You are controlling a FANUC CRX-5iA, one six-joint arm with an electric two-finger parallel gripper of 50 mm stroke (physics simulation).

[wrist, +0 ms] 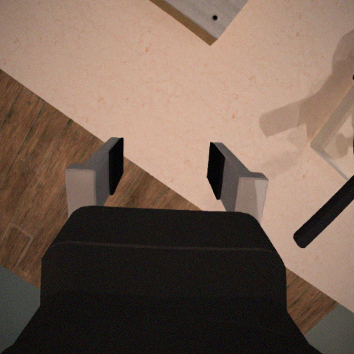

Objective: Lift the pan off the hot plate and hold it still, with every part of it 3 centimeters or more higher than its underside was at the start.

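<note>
The pan's black handle (325, 214) shows at the right edge of the wrist view, slanting up to the right; the pan's bowl is almost wholly outside the view. The corner of the pale hot plate (325, 143) shows at the right edge, beyond the handle. My gripper (165, 157) is open, with nothing between its fingers. It is to the left of the handle and apart from it, over the edge of the pale table top.
A grey board or block (202, 15) with a brown side and a small dark hole is at the top. The pale speckled table top (115, 65) borders a brown wooden floor (40, 135) at the left. Shadows fall left of the hot plate.
</note>
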